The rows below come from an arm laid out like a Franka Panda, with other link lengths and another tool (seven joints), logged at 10 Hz.
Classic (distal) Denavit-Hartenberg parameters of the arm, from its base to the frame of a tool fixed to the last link. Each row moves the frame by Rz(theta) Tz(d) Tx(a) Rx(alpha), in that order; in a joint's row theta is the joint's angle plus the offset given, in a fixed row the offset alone. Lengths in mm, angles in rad.
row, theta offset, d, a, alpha
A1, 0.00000, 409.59, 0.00, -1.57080
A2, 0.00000, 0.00, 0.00, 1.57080
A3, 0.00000, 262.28, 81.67, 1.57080
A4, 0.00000, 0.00, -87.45, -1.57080
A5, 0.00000, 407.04, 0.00, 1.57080
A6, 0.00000, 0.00, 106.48, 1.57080
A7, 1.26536, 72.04, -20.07, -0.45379
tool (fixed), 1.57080, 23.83, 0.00, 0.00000
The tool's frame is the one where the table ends.
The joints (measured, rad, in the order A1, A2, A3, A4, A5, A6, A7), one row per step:
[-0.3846, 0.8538, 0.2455, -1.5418, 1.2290, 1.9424, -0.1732]
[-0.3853, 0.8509, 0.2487, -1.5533, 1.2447, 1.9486, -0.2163]
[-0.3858, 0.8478, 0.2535, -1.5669, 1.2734, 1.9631, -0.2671]
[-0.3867, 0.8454, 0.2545, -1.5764, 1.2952, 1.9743, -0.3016]
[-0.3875, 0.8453, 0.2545, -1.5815, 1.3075, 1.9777, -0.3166]
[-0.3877, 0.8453, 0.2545, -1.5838, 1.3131, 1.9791, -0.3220]
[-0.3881, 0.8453, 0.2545, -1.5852, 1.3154, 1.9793, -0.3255]
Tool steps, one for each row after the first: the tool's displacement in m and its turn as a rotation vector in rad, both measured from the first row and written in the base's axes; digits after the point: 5 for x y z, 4 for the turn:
[-0.00273, 0.00214, -0.00219, 0.0000, -0.0329, 0.0011]
[-0.00529, 0.00457, -0.00475, 0.0015, -0.0717, -0.0094]
[-0.00722, 0.00437, -0.00678, 0.0004, -0.0969, -0.0214]
[-0.00855, 0.00411, -0.00858, 0.0029, -0.1059, -0.0284]
[-0.00913, 0.00412, -0.00941, 0.0045, -0.1086, -0.0318]
[-0.00957, 0.00402, -0.00993, 0.0051, -0.1105, -0.0328]

